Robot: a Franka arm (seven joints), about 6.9 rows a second.
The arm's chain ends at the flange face. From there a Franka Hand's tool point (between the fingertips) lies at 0.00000 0.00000 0.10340 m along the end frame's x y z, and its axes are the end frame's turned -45 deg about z.
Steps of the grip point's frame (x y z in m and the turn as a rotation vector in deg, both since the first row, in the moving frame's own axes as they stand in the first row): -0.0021 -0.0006 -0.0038 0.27 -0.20 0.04; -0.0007 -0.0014 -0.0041 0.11 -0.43 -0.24; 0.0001 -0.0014 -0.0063 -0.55 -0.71 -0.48; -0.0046 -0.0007 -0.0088 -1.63 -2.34 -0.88; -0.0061 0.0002 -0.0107 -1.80 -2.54 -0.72; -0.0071 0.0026 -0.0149 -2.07 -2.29 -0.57; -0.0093 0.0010 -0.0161 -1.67 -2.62 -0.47; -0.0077 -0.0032 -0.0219 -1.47 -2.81 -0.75; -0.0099 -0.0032 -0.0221 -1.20 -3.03 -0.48; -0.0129 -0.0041 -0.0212 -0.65 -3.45 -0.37
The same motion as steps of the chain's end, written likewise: -0.0013 0.0012 -0.0038 0.05 -0.33 0.04; -0.0008 -0.0009 -0.0041 -0.23 -0.38 -0.24; -0.0007 -0.0027 -0.0063 -0.89 -0.11 -0.48; -0.0029 -0.0023 -0.0087 -2.81 -0.50 -0.88; -0.0033 -0.0011 -0.0105 -3.07 -0.52 -0.72; -0.0029 0.0013 -0.0147 -3.08 -0.16 -0.57; -0.0047 0.0018 -0.0159 -3.03 -0.67 -0.47; -0.0060 -0.0023 -0.0217 -3.03 -0.95 -0.75; -0.0070 -0.0007 -0.0219 -2.99 -1.29 -0.48; -0.0085 0.0010 -0.0210 -2.90 -1.98 -0.37
